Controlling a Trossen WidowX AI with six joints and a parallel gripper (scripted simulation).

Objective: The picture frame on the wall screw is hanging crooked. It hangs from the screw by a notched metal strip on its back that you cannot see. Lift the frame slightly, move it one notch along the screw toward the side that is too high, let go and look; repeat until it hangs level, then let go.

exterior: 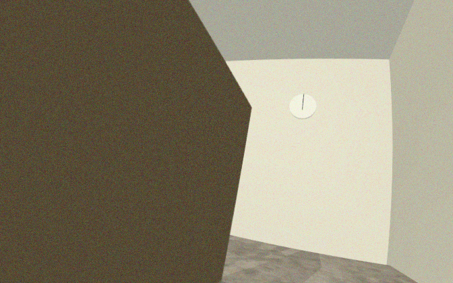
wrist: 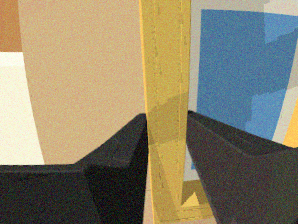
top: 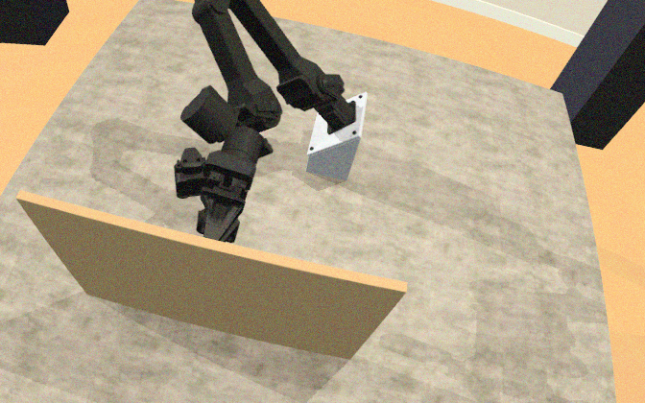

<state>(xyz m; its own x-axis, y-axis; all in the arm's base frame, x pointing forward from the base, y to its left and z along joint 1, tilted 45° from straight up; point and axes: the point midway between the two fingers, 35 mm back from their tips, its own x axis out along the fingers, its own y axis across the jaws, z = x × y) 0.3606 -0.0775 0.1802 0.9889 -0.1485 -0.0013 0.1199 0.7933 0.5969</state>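
My gripper tip is now 5 cm above the picture frame, 1 cm to the left of it and 1 cm short of it. Also, from my gripper tip: tan wall panel 6 cm below, 2 cm ahead.
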